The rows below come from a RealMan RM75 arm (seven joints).
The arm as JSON. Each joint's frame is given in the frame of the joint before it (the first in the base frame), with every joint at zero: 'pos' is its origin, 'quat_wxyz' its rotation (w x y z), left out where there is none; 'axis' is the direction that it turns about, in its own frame. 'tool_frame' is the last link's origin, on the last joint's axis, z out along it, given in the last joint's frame.
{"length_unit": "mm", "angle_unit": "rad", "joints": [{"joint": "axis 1", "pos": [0.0, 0.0, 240.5], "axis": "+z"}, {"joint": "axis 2", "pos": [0.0, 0.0, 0.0], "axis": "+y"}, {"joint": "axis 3", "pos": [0.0, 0.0, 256.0], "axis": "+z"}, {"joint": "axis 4", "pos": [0.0, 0.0, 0.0], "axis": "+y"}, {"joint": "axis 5", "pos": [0.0, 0.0, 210.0], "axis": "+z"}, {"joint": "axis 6", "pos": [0.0, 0.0, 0.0], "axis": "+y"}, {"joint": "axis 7", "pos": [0.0, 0.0, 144.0], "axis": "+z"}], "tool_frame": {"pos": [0.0, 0.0, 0.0]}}
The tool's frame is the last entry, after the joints.
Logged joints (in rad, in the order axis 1, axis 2, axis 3, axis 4, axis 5, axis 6, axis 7), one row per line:
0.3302 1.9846 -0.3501 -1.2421 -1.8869 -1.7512 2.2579
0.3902 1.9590 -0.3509 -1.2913 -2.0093 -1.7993 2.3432
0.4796 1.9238 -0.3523 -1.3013 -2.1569 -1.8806 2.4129
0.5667 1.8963 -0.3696 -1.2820 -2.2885 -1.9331 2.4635
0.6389 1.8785 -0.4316 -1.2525 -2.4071 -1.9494 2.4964
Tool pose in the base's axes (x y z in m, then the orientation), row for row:
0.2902 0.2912 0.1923 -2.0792 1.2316 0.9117
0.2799 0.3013 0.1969 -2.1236 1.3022 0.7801
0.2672 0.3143 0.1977 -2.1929 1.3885 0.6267
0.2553 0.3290 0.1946 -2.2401 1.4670 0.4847
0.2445 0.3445 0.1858 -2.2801 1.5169 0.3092
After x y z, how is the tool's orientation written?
As a rotation vector, in radians.
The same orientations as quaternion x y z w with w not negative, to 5 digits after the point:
-0.77379 0.45835 0.33930 0.27575
-0.78500 0.48136 0.28837 0.26251
-0.79856 0.50563 0.22822 0.23356
-0.80508 0.52723 0.17420 0.20864
-0.81200 0.54020 0.11011 0.19161

